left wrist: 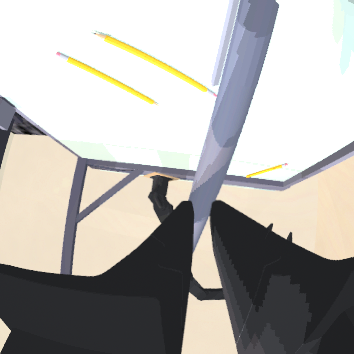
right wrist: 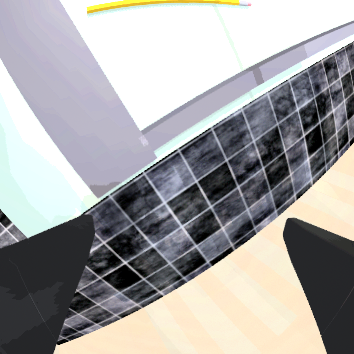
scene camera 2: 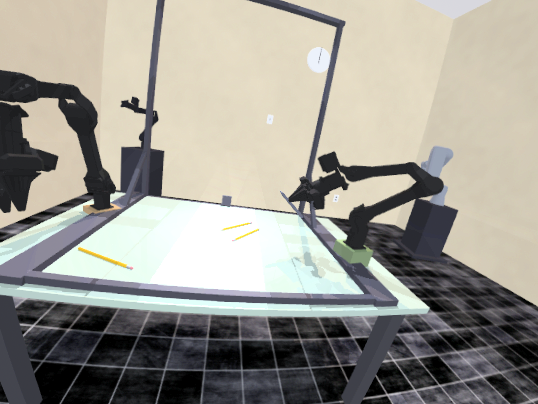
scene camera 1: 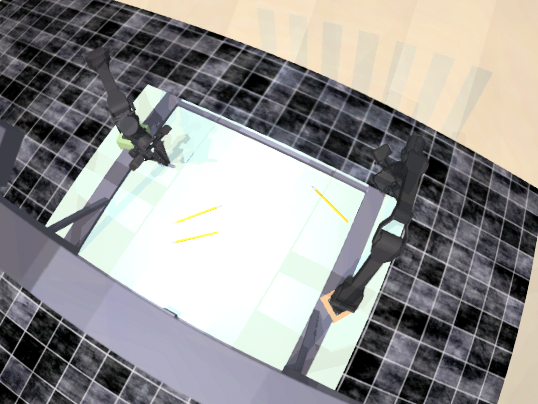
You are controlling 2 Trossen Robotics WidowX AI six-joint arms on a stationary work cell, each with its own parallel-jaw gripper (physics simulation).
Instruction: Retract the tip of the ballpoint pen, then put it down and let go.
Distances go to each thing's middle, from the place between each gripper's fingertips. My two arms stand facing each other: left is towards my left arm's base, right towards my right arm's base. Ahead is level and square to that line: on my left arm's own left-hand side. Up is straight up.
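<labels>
The ballpoint pen [left wrist: 251, 34] is 1 cm below my left hand and 1 cm to the left of it.
From my right hand, the ballpoint pen is 1 cm above it, 45 cm behind it and 58 cm to the left of it, so going by its middle, the pen is nearer to my left hand than to my right hand.
</labels>
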